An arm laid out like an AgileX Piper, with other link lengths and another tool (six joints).
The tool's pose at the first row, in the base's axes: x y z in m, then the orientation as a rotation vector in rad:
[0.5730 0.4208 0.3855 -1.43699 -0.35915 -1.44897]
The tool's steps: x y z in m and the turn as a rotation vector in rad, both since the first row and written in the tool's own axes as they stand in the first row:
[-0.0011 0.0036 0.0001 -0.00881 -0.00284 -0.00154]
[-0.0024 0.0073 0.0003 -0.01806 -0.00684 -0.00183]
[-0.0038 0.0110 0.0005 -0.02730 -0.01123 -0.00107]
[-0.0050 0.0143 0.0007 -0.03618 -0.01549 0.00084]
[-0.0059 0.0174 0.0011 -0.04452 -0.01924 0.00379]
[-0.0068 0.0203 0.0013 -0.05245 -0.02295 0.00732]
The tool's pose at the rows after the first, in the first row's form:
[0.5757 0.4198 0.3830 -1.44624 -0.35612 -1.45152]
[0.5784 0.4189 0.3804 -1.45672 -0.35255 -1.45243]
[0.5811 0.4181 0.3776 -1.46749 -0.34841 -1.45220]
[0.5836 0.4173 0.3752 -1.47785 -0.34353 -1.45097]
[0.5860 0.4166 0.3732 -1.48736 -0.33789 -1.44902]
[0.5882 0.4159 0.3712 -1.49649 -0.33204 -1.44645]

